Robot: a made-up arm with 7 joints.
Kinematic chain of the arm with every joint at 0, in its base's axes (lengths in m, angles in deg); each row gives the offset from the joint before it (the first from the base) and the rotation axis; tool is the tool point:
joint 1: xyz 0 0 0.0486 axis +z
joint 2: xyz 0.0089 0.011 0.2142 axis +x
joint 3: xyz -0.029 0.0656 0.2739 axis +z
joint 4: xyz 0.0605 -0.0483 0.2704 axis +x
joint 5: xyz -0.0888 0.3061 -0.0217 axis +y
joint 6: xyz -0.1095 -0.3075 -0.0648 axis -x
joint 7: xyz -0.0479 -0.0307 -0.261 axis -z
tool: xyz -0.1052 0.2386 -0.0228
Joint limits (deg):
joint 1: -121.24..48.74
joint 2: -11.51..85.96
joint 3: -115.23..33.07
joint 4: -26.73..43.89
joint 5: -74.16..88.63
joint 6: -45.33..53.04
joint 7: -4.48..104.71
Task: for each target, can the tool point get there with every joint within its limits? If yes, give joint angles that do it. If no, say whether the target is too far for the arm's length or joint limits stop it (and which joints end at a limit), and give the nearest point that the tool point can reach.
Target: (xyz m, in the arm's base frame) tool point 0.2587 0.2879 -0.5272
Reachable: no: joint limits stop it (at a limit: joint 1, joint 2, joint 4, joint 6, joint 7) | nearest point -0.0964 0.2885 -0.0716 | short by 0.578 m
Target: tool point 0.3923 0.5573 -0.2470
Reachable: no: joint limits stop it (at a limit: joint 1, joint 2, joint 4, joint 6, joint 7) | nearest point -0.0053 0.4284 0.0471 | short by 0.511 m
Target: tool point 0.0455 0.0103 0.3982
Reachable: yes | joints -85.93 33.00 7.76 6.06 -19.72 32.42 35.83
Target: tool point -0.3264 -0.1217 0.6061
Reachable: yes | joints -84.66 18.00 -85.60 19.26 -53.99 -7.63 94.20
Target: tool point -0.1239 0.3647 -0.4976
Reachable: no: joint limits stop it (at a limit: joint 1, joint 2, joint 3, joint 4, joint 6, joint 7) | nearest point -0.1710 0.3471 -0.1148 | short by 0.386 m
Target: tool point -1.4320 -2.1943 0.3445
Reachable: no: too far | nearest point -0.5284 -0.8097 0.3386 | short by 1.653 m
